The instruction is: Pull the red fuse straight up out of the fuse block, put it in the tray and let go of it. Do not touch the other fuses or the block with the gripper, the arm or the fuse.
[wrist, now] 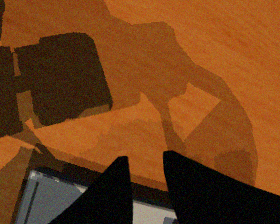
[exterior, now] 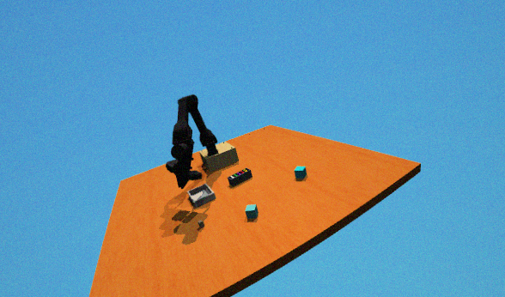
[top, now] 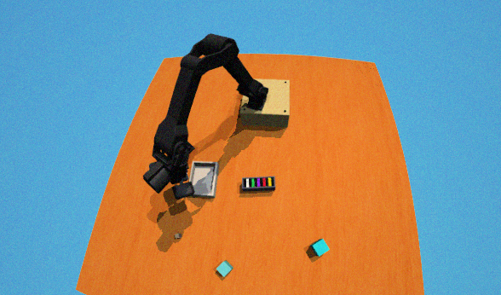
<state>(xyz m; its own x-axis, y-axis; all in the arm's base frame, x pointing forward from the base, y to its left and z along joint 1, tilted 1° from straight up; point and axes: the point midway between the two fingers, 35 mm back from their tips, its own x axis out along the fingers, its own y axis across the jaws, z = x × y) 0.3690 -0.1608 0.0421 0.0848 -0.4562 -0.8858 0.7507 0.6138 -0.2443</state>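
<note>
The red fuse is 80 mm behind my gripper tip, 290 mm to the left of it and 70 mm below it. From my gripper tip the other things lie so: grey tray: 30 mm behind, 70 mm to the left, 90 mm below.
</note>
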